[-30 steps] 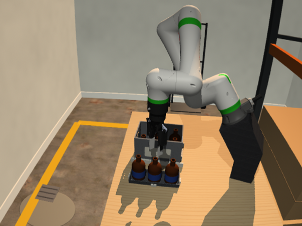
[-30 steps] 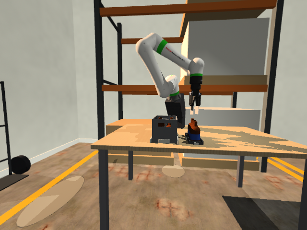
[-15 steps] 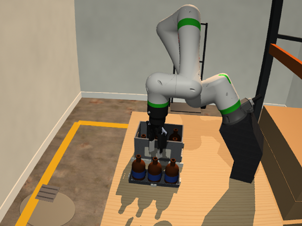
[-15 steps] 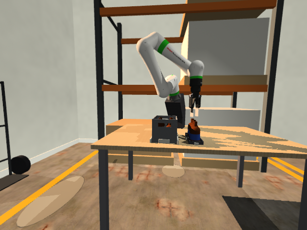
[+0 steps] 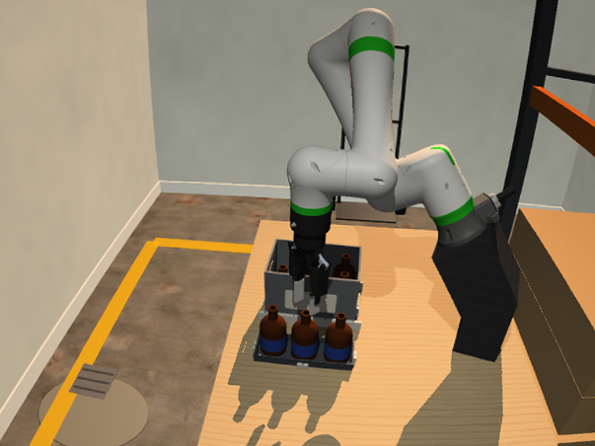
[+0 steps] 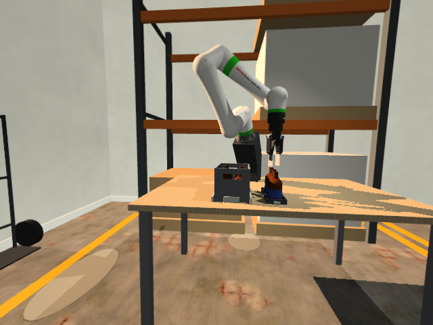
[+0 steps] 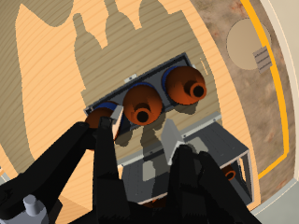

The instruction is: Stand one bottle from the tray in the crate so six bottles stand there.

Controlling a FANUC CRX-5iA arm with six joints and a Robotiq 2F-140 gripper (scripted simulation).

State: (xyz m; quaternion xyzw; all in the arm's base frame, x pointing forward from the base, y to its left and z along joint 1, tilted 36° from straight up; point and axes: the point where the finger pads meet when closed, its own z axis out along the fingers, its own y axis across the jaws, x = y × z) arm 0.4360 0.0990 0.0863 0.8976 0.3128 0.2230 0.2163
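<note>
The glass bottle is 130 mm below my hand. The rest, counted from my hand: tray (200 mm below); then grey crate (50 mm behind, 220 mm to the right, 130 mm below).
</note>
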